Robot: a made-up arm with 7 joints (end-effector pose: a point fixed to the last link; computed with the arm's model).
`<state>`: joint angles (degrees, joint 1 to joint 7).
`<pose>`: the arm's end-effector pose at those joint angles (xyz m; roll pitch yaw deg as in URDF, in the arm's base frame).
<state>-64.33 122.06 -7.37 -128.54 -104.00 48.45 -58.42</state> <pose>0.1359 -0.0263 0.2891 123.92 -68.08 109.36</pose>
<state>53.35 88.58 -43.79 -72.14 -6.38 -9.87 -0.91</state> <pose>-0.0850 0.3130 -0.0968 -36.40 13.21 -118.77</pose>
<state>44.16 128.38 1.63 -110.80 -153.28 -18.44 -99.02</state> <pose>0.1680 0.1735 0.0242 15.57 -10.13 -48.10</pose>
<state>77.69 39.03 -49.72 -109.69 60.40 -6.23 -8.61</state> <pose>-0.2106 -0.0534 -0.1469 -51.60 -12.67 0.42</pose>
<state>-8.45 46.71 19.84 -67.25 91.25 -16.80 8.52</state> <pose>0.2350 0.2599 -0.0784 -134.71 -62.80 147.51</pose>
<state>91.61 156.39 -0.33 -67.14 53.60 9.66 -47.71</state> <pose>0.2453 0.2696 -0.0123 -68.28 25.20 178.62</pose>
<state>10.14 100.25 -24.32 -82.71 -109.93 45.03 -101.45</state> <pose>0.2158 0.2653 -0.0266 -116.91 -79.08 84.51</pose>
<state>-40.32 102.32 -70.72 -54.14 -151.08 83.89 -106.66</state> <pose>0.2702 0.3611 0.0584 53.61 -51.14 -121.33</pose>
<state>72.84 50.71 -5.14 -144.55 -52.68 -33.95 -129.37</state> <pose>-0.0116 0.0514 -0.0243 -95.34 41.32 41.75</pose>
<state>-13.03 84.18 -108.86 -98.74 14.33 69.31 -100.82</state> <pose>0.0465 0.1566 -0.2306 -58.83 -41.90 147.60</pose>
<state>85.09 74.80 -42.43 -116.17 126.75 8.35 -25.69</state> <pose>-0.2412 0.0644 -0.0690 -53.68 27.23 11.40</pose>
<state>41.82 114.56 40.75 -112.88 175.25 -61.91 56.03</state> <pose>0.1996 0.0939 0.1208 -129.28 -4.58 117.65</pose>
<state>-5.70 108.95 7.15 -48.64 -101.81 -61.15 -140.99</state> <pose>0.1599 0.2990 0.2529 -1.66 -44.31 31.20</pose>
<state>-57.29 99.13 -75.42 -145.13 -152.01 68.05 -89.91</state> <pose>0.1982 -0.0325 0.0303 162.50 -74.21 57.70</pose>
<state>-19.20 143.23 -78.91 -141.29 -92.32 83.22 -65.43</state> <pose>0.1249 0.1225 0.0124 -129.14 -20.13 71.76</pose>
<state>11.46 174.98 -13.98 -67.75 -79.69 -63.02 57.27</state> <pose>0.2759 0.0535 0.3552 -110.03 36.09 167.01</pose>
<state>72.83 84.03 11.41 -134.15 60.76 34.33 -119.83</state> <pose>0.0736 0.1247 -0.0423 -13.57 13.32 -178.04</pose>
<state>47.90 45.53 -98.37 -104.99 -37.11 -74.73 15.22</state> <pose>-0.1965 -0.0950 -0.1535 162.83 -45.52 95.58</pose>
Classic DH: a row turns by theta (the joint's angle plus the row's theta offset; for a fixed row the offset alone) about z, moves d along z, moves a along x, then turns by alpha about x. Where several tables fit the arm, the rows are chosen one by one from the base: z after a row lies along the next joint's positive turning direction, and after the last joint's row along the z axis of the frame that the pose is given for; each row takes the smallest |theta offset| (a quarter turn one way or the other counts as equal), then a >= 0, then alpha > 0; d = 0 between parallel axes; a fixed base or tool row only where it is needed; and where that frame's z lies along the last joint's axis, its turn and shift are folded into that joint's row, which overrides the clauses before.
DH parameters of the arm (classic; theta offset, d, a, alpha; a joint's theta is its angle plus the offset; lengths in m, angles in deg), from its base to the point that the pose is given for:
base (fixed): 0 0.1214 0.0035 -70
joint 1: 90 -0.0212 0.0162 90
joint 2: 70 0.0034 -0.026 -90
joint 3: -90 -0.2133 0.0115 -90
joint 4: 0 0.0208 -0.0223 90
joint 5: 0 -0.2395 -0.0269 -90
joint 6: 0 0.0206 0.0252 90
joint 7: -50.1 0.0094 -0.0147 -23.63
tool (fixed): 14.7 0.002 0 0

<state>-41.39 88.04 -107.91 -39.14 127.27 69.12 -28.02</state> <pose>0.1843 0.4038 -0.0239 -26.86 33.25 -18.66</pose>
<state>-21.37 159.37 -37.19 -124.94 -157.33 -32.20 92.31</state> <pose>0.1733 0.1133 0.1928 -109.34 12.21 120.75</pose>
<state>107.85 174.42 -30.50 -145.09 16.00 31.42 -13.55</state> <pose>-0.0657 0.1140 -0.0187 -74.44 -48.90 -155.51</pose>
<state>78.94 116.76 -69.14 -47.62 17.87 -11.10 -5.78</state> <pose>-0.0904 0.4089 0.1403 -99.46 10.74 -143.36</pose>
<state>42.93 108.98 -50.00 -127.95 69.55 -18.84 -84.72</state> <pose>-0.0002 0.1742 -0.0807 5.87 0.76 -134.93</pose>
